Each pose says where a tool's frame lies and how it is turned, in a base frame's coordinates. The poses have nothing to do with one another.
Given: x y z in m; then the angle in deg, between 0 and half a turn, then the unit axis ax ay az.
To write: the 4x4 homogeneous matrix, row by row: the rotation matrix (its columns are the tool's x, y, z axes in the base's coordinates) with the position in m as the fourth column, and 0 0 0 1 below. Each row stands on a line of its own. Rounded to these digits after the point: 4 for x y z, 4 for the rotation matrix.
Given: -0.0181 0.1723 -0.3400 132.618 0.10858 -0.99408 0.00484
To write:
-0.6573 -0.1846 -0.7306 -0.0181
-0.1775 0.9802 -0.0880 0.1723
0.7324 0.0718 -0.6771 -0.3400
0 0 0 1

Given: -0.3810 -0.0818 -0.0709 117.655 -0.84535 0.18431 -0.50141
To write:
0.5822 0.2160 0.7839 -0.3810
-0.6723 -0.4144 0.6135 -0.0818
0.4573 -0.8841 -0.0960 -0.0709
0 0 0 1

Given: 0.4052 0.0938 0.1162 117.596 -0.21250 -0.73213 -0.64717
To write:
-0.3972 0.8012 -0.4476 0.4052
-0.3459 0.3211 0.8816 0.0938
0.8501 0.5050 0.1496 0.1162
0 0 0 1

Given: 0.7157 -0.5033 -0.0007 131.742 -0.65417 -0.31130 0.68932
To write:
0.0471 -0.1751 -0.9834 0.7157
0.8536 -0.5044 0.1307 -0.5033
-0.5189 -0.8456 0.1257 -0.0007
0 0 0 1

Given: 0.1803 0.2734 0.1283 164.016 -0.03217 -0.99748 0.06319
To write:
-0.9593 0.0455 -0.2787 0.1803
0.0803 0.9901 -0.1148 0.2734
0.2707 -0.1325 -0.9535 0.1283
0 0 0 1

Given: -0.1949 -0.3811 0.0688 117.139 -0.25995 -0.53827 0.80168
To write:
-0.3578 -0.5097 -0.7825 -0.1949
0.9172 -0.0343 -0.3970 -0.3811
0.1756 -0.8597 0.4797 0.0688
0 0 0 1

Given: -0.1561 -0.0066 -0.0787 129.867 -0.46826 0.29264 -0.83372
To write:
-0.2812 0.4150 0.8653 -0.1561
-0.8648 -0.5005 -0.0410 -0.0066
0.4160 -0.7598 0.4996 -0.0787
0 0 0 1

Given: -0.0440 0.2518 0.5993 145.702 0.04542 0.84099 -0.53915
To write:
-0.8224 0.3736 0.4292 -0.0440
-0.2341 0.4654 -0.8536 0.2518
-0.5186 -0.8024 -0.2953 0.5993
0 0 0 1

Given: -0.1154 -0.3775 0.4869 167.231 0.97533 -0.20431 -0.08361
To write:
0.9037 -0.3751 -0.2062 -0.1154
-0.4121 -0.8928 -0.1818 -0.3775
-0.1159 0.2493 -0.9615 0.4869
0 0 0 1

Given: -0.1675 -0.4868 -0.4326 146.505 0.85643 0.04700 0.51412
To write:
0.5112 -0.2099 0.8334 -0.1675
0.3575 -0.8299 -0.4283 -0.4868
0.7816 0.5169 -0.3492 -0.4326
0 0 0 1

